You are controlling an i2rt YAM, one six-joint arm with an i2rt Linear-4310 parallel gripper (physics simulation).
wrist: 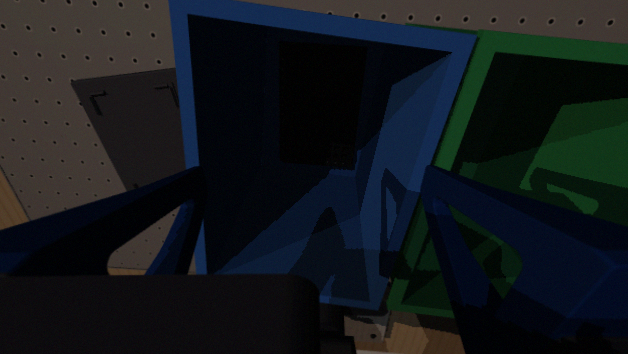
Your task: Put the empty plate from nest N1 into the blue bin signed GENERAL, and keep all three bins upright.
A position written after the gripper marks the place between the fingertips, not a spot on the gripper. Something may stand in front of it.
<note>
In view: the gripper (314, 178), a black multi-well plate (320, 85), a green bin (533, 115), a blue bin (342, 228) and a dark grey nest (140, 128).
</note>
